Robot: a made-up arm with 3 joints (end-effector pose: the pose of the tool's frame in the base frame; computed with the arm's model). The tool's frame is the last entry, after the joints. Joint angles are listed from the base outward.
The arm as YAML. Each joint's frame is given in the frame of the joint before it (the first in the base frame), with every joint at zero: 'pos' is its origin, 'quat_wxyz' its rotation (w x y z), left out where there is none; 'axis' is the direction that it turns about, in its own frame. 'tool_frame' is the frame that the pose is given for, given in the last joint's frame.
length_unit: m
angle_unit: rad
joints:
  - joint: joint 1
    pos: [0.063, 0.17, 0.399]
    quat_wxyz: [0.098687, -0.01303, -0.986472, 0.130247]
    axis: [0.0, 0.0, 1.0]
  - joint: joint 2
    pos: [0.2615, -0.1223, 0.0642]
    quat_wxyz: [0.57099, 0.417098, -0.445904, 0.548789]
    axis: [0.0, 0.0, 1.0]
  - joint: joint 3
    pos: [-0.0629, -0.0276, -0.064]
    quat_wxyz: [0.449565, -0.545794, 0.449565, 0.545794]
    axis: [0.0, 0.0, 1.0]
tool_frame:
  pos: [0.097, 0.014, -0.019]
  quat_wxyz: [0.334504, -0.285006, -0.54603, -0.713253]
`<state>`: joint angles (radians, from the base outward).
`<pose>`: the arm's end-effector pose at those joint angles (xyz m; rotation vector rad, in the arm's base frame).
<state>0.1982 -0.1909 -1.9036</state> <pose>-0.2533 0.1530 0.3838 -2.0480 -0.2165 -0.6396</pose>
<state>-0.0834 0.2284 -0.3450</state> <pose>-0.2506 0.1832 0.4655 -0.3558 -0.0966 -0.6525</pose>
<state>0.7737 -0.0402 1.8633</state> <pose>-0.2412 0.3267 0.5101 1.7369 -0.0314 -0.6499</pose>
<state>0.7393 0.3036 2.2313</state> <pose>-0.2933 0.3146 0.4686 1.8768 -0.1792 -0.1005</pose>
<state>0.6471 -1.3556 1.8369</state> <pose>-0.1020 0.1758 0.4682 1.9057 1.1280 -1.6527</pose>
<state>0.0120 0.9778 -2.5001</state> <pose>-0.2246 0.0469 0.3899 -2.1194 -1.0390 -1.8188</pose>
